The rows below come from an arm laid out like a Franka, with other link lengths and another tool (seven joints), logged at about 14 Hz.
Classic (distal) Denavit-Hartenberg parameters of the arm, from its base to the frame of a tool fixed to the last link. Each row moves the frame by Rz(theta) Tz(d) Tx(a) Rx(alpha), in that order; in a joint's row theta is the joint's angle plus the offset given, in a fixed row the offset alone. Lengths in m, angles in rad.
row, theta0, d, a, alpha
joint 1, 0.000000, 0.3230, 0.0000, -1.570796
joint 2, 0.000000, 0.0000, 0.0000, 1.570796
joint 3, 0.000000, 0.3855, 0.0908, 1.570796
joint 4, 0.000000, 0.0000, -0.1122, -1.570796
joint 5, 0.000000, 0.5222, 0.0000, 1.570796
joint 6, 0.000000, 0.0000, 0.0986, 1.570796
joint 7, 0.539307, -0.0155, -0.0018, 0.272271
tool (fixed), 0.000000, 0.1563, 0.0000, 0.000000
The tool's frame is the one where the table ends.
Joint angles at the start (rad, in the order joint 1, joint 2, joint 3, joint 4, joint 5, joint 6, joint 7):
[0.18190 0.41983 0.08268 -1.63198 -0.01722 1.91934 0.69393]
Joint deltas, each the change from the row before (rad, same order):
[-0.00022 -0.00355 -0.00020 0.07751 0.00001 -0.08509 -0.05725]
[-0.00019 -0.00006 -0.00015 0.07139 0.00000 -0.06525 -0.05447]
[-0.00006 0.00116 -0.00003 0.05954 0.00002 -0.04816 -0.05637]
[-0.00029 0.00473 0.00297 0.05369 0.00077 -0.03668 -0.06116]
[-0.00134 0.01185 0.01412 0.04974 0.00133 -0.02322 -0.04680]
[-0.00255 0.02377 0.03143 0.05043 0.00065 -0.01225 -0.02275]
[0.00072 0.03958 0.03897 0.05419 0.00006 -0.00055 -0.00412]
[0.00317 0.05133 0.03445 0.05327 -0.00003 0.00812 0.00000]
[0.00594 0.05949 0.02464 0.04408 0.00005 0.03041 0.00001]
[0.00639 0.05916 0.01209 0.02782 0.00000 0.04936 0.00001]
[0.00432 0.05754 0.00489 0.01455 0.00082 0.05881 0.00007]
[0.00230 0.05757 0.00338 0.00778 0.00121 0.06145 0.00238]
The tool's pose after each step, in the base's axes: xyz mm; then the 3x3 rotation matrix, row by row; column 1 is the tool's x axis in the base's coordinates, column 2 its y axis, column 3 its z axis. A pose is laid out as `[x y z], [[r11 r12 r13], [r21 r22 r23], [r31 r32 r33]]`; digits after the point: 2 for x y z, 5 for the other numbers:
[847.95 237.50 387.83], [[0.60838 -0.78952 0.08078], [-0.79073 -0.59430 0.14681], [-0.06790 -0.15319 -0.98586]]
[853.35 239.23 426.42], [[0.64931 -0.75653 0.07780], [-0.75719 -0.63351 0.15913], [-0.07110 -0.16223 -0.98419]]
[856.49 240.81 458.56], [[0.69034 -0.71931 0.07758], [-0.71989 -0.67228 0.17263], [-0.07202 -0.17503 -0.98193]]
[858.37 244.43 485.32], [[0.73424 -0.67452 0.07685], [-0.67496 -0.71315 0.18933], [-0.07290 -0.19088 -0.97890]]
[859.94 254.87 505.17], [[0.77202 -0.63084 0.07763], [-0.63124 -0.74668 0.20979], [-0.07438 -0.21096 -0.97466]]
[861.80 275.70 516.92], [[0.80119 -0.59331 0.07791], [-0.59310 -0.77003 0.23513], [-0.07951 -0.23459 -0.96884]]
[865.88 303.69 518.96], [[0.82257 -0.56334 0.07761], [-0.56180 -0.78390 0.26436], [-0.08808 -0.26106 -0.96130]]
[872.93 329.94 510.66], [[0.83801 -0.54064 0.07382], [-0.53637 -0.79131 0.29348], [-0.10025 -0.28554 -0.95311]]
[884.15 352.43 490.57], [[0.84846 -0.52378 0.07592], [-0.51798 -0.79235 0.32231], [-0.10866 -0.31279 -0.94359]]
[897.77 367.96 460.66], [[0.85287 -0.51520 0.08475], [-0.51012 -0.78758 0.34569], [-0.11135 -0.33806 -0.93451]]
[911.53 377.58 423.27], [[0.85260 -0.51388 0.09489], [-0.51017 -0.77924 0.36402], [-0.11312 -0.35878 -0.92654]]
[923.72 384.24 380.83], [[0.84878 -0.51854 0.10337], [-0.51558 -0.76833 0.37928], [-0.11725 -0.37522 -0.91949]]

